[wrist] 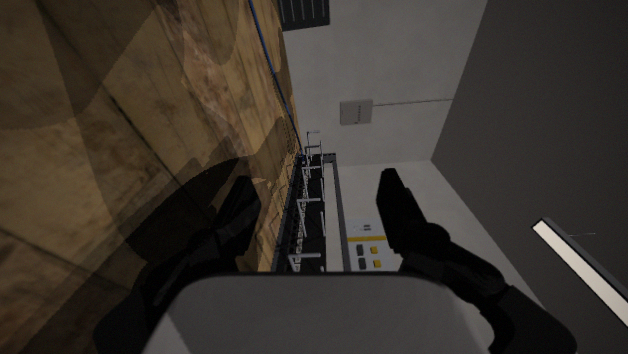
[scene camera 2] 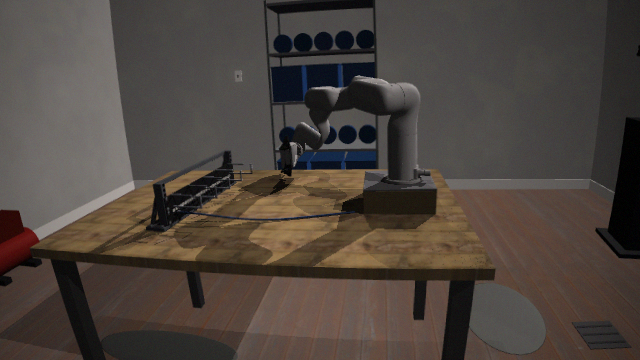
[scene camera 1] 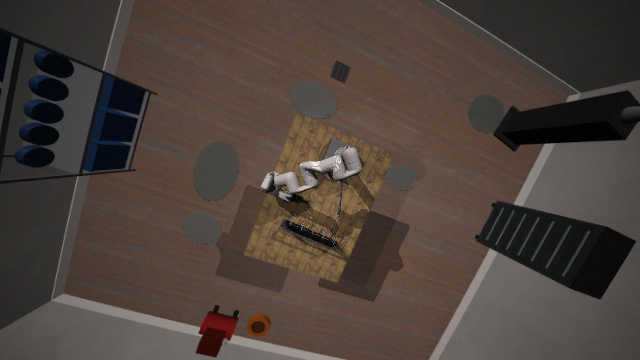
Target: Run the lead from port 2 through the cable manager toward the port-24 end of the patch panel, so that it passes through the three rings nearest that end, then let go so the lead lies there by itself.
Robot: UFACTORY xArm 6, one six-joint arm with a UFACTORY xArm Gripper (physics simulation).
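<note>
The blue lead [scene camera 1: 340, 200] [scene camera 2: 272, 219] [wrist: 270, 65] runs from beside the robot base to the near end of the patch panel in the second scene view. It lies well apart from my fingers. The black patch panel [scene camera 1: 310, 234] [scene camera 2: 160, 205] stands on the table, with the cable manager's thin grey rings along its front; one ring [wrist: 310, 200] shows between my fingers in the wrist view, farther off. My gripper [scene camera 1: 290, 198] [scene camera 2: 286, 173] [wrist: 315, 187] is open and empty, above the table, towards the panel's far end in the second scene view. Port numbers are too small to read.
The wooden table [scene camera 1: 320, 272] [scene camera 2: 400, 245] carries the robot's base block [scene camera 2: 400, 200], at the end opposite the panel. A shelf rack [scene camera 2: 376, 115] with blue bins stands behind the table. Dark shadows cross the table top.
</note>
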